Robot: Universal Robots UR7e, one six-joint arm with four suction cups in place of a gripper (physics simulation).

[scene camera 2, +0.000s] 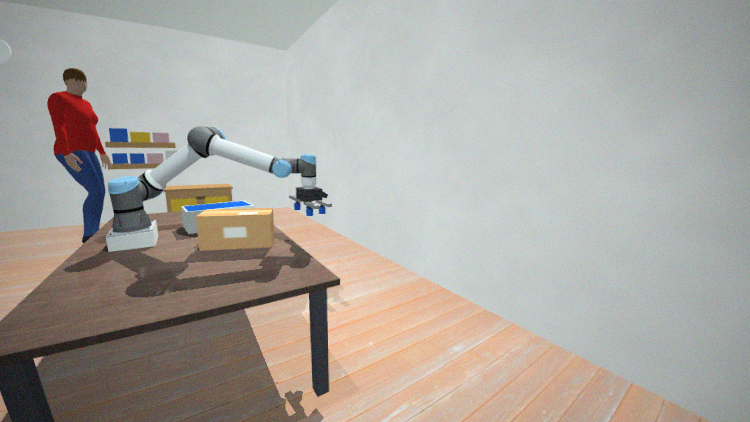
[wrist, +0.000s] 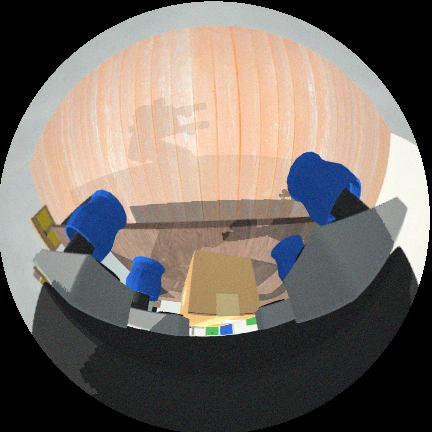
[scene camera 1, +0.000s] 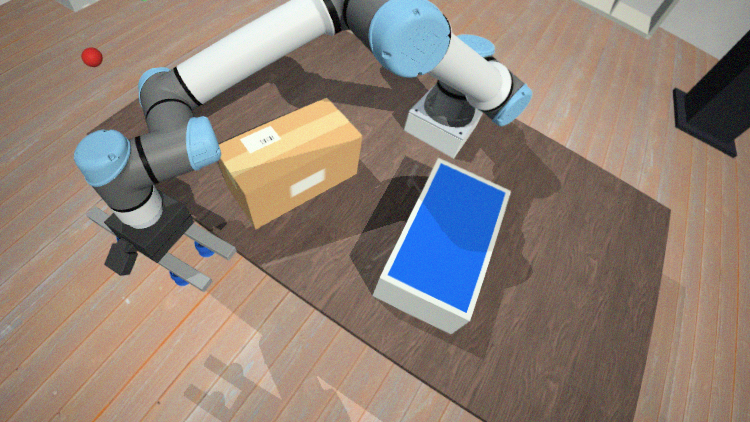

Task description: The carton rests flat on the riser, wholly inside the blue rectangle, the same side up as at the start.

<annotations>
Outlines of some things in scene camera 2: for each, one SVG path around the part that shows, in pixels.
A brown cardboard carton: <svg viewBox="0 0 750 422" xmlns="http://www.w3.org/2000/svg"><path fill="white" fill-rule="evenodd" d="M273 208L205 210L196 216L199 250L272 247L274 241Z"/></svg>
A white riser with blue rectangle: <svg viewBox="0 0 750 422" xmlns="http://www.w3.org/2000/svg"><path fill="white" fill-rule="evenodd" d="M255 205L246 201L181 206L183 227L188 234L198 233L196 216L205 210L255 208Z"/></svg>
</annotations>
